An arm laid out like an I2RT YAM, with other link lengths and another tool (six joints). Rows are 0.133 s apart.
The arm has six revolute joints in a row. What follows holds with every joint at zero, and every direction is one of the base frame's. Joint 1 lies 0.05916 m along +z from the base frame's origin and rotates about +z. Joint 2 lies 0.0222 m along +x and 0.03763 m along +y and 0.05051 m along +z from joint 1 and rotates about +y. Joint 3 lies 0.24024 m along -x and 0.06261 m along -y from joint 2 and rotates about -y. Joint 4 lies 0.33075 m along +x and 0.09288 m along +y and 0.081 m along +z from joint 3 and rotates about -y. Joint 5 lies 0.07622 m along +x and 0.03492 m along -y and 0.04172 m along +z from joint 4 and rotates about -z. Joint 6 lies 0.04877 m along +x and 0.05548 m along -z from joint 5 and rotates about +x. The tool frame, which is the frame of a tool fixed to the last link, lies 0.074 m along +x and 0.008 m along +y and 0.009 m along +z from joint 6; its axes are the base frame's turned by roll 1.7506, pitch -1.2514 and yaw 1.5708 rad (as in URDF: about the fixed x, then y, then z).
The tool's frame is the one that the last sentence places.
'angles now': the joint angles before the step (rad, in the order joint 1, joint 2, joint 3, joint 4, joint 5, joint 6). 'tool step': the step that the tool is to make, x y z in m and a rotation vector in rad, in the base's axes. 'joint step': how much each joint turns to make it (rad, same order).
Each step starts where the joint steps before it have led.
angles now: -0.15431 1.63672 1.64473 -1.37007 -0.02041 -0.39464
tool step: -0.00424 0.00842 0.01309 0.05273 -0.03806 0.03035
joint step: -0.00037 -0.03241 0.00002 -0.00382 -0.06332 -0.01716
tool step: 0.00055 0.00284 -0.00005 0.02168 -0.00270 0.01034
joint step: 0.00000 0.00151 -0.00003 0.00039 -0.02365 -0.00495
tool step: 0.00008 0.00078 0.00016 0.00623 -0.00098 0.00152
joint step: 0.00000 -0.00002 0.00000 -0.00001 -0.00649 0.00000
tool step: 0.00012 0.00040 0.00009 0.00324 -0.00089 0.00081
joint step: 0.00000 0.00001 -0.00002 0.00040 -0.00344 -0.00001
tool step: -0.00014 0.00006 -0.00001 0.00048 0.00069 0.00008
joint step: -0.00002 0.00001 0.00004 -0.00079 -0.00038 -0.00001
